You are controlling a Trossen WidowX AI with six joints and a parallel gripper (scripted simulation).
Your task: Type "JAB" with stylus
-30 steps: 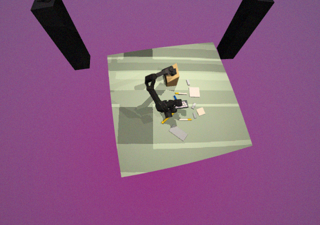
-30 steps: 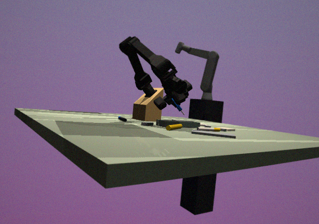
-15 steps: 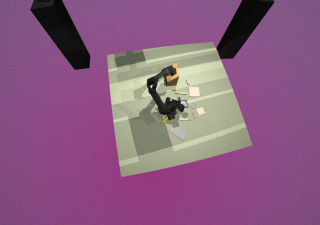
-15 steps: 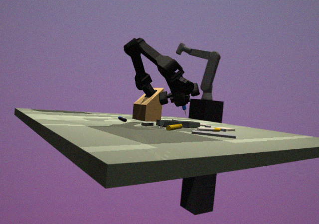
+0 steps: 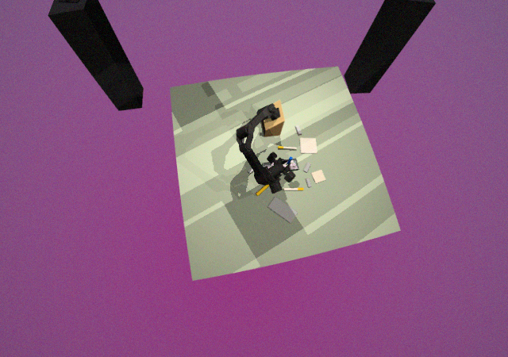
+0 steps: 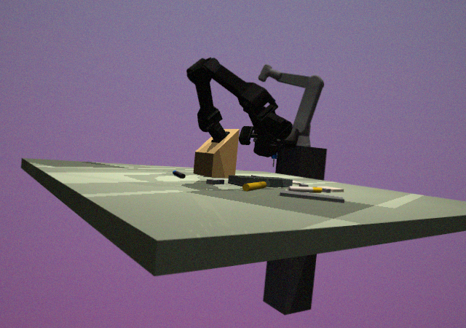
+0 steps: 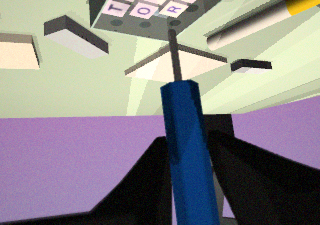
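Now: the yellow marker 100 mm ahead of my gripper tip, 140 mm to the right of it and 110 mm below it. Round my gripper tip: blue stylus: 10 mm below; then grey sheet: 250 mm ahead, 60 mm to the right, 120 mm below; then stylus tip: 50 mm below.
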